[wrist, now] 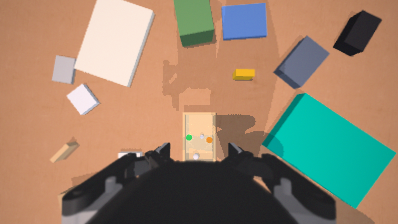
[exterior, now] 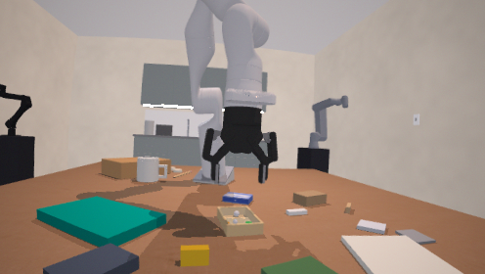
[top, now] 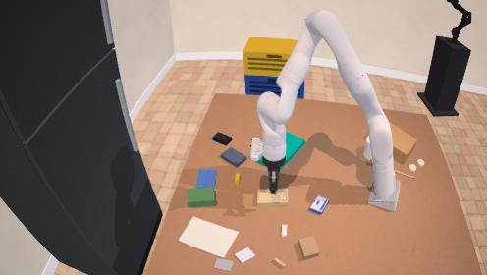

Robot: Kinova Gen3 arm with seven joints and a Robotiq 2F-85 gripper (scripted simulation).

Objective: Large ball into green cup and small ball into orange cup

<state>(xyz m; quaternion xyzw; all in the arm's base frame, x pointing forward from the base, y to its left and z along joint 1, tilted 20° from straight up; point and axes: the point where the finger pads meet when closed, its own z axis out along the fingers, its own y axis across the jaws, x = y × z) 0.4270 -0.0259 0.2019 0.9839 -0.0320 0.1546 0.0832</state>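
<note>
The covered wooden puzzle lies 90 mm below my hand. From my hand the other things lie so: yellow block (130 mm ahead, 110 mm to the right, 80 mm below); teal slab (50 mm behind, 260 mm to the right, 80 mm below); green block (260 mm ahead, 10 mm to the right, 70 mm below).
</note>
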